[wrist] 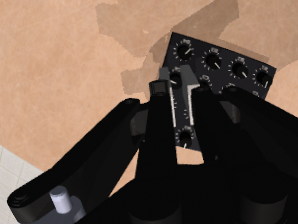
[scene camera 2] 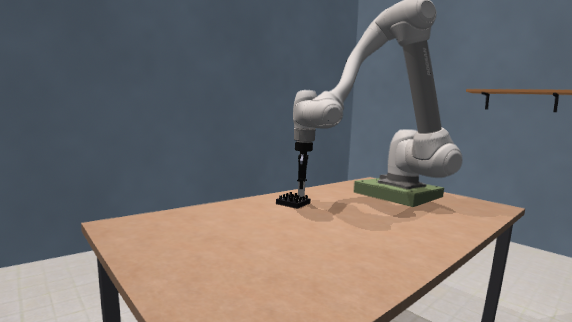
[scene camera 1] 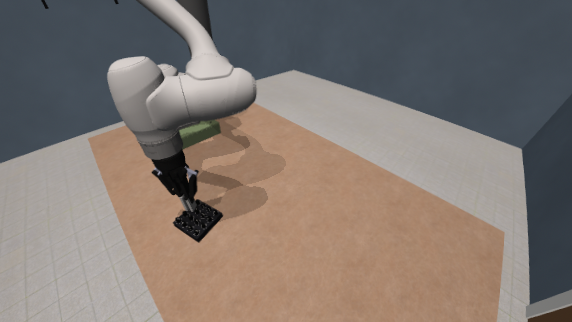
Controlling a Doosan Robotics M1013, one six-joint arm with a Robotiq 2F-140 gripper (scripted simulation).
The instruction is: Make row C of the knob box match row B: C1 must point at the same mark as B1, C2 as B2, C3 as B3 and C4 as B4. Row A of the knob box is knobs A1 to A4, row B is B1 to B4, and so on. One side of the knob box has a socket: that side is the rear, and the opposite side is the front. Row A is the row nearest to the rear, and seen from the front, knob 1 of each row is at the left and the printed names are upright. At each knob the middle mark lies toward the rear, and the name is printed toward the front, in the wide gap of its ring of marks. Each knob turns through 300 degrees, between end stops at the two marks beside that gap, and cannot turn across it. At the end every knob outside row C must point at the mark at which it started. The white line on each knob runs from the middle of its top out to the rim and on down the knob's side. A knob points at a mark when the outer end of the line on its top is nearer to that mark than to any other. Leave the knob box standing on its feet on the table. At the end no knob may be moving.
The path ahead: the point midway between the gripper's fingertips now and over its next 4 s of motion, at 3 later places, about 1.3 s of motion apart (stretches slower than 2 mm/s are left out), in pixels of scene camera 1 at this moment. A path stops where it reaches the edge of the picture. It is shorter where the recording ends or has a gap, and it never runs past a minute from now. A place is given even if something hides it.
My gripper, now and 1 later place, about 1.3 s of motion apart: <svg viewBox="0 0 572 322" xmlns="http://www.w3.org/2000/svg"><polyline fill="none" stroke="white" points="191,207 186,198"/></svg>
